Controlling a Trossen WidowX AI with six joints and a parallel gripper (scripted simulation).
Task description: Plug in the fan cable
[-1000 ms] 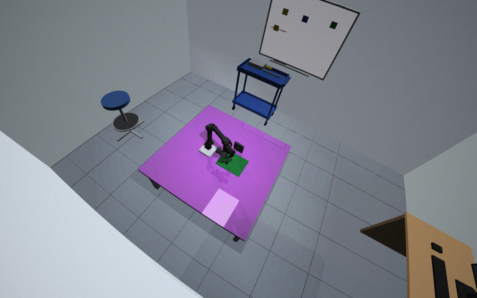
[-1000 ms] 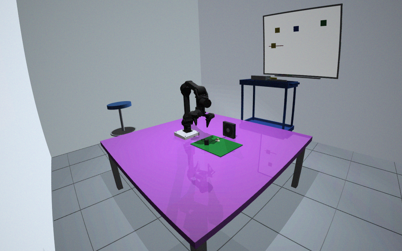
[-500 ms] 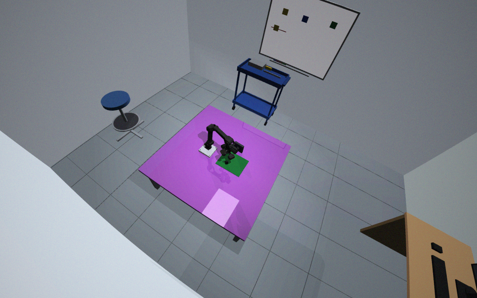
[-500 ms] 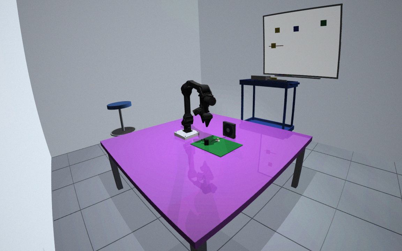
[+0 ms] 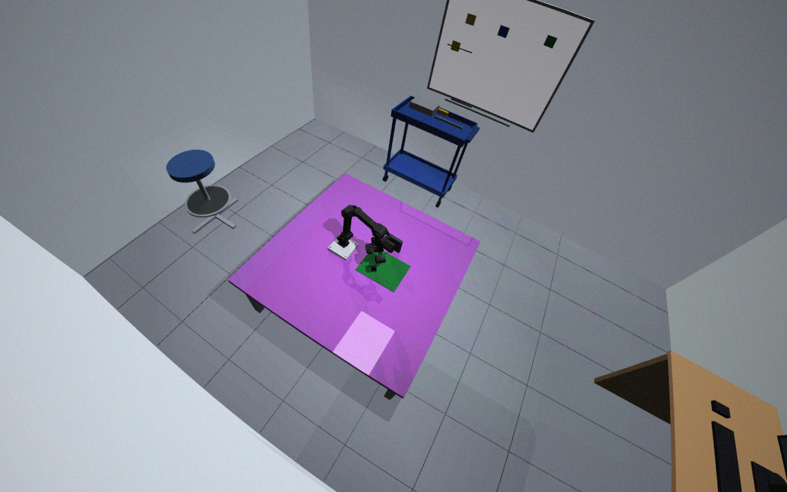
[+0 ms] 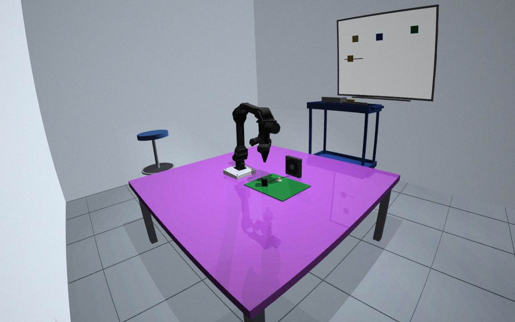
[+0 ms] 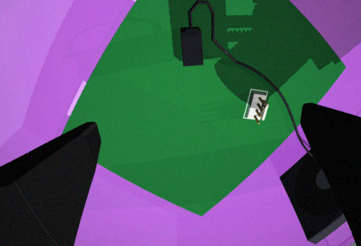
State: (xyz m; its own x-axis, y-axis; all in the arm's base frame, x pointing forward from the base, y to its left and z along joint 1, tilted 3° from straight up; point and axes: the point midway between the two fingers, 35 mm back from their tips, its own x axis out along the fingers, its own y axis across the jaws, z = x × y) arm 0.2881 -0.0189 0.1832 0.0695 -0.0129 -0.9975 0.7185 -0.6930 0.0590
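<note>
Right now the black fan plug is 10 mm behind my gripper tip, 10 mm to the right of it and 140 mm below it. From my gripper tip the other things lie so: black fan: 10 mm behind, 230 mm to the left, 100 mm below; white four-pin header: 100 mm to the left, 160 mm below; green board: 40 mm ahead, 50 mm to the left, 170 mm below.
</note>
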